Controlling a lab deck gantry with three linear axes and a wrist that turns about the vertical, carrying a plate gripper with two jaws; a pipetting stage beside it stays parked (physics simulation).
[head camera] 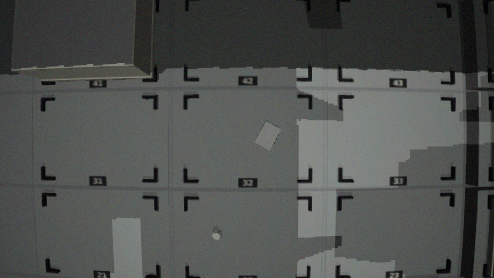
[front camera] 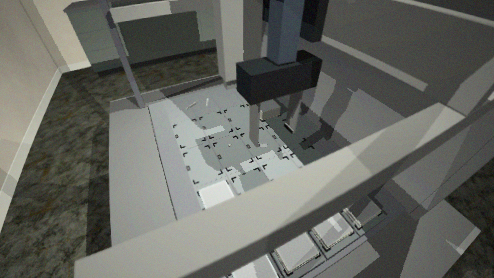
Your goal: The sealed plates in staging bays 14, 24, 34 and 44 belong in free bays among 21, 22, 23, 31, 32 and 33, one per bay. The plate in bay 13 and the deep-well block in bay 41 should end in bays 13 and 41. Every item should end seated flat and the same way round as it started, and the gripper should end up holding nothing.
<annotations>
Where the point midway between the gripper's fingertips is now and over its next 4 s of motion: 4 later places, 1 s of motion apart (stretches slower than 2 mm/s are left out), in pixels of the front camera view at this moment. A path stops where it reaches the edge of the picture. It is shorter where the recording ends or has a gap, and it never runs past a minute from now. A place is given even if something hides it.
My gripper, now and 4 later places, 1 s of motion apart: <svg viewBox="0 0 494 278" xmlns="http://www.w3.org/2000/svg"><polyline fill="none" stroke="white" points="272,135 233,149 336,178 372,172 364,184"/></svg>
</annotations>
